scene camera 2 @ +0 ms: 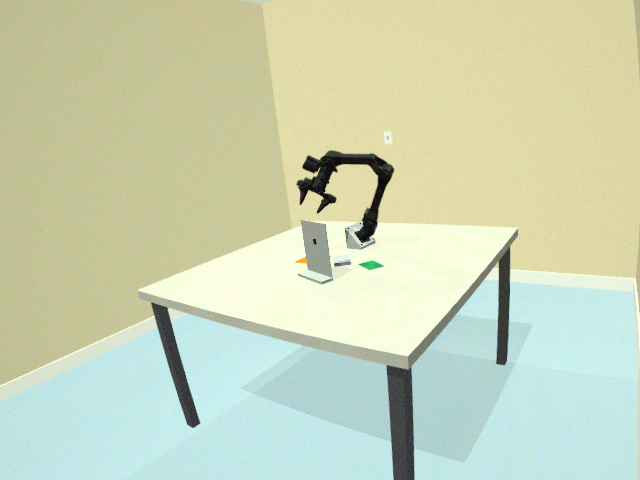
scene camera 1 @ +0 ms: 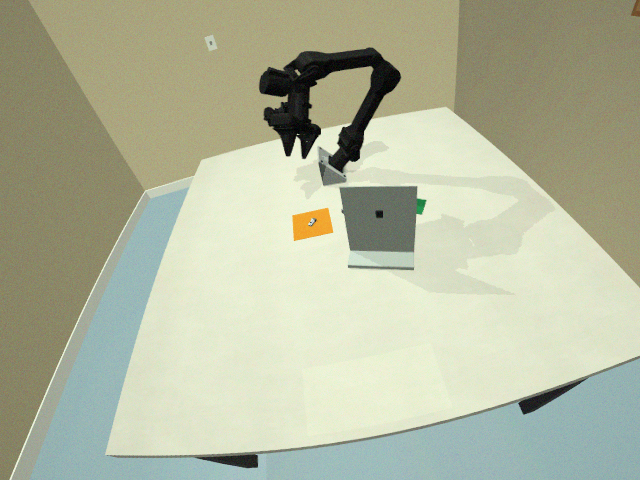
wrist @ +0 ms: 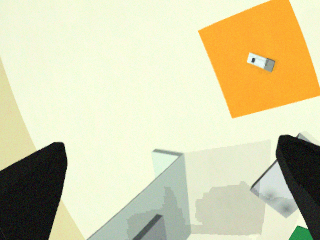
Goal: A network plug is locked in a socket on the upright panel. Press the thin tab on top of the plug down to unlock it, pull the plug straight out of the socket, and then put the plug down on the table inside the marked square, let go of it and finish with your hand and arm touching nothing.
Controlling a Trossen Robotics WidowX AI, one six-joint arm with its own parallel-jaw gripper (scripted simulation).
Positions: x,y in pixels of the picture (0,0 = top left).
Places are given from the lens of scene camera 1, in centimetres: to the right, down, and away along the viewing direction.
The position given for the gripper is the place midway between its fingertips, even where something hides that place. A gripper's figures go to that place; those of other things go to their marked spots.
gripper [scene camera 1: 296,157]: -6, -22, 76
orange square [scene camera 1: 301,230]: -6, -3, 90
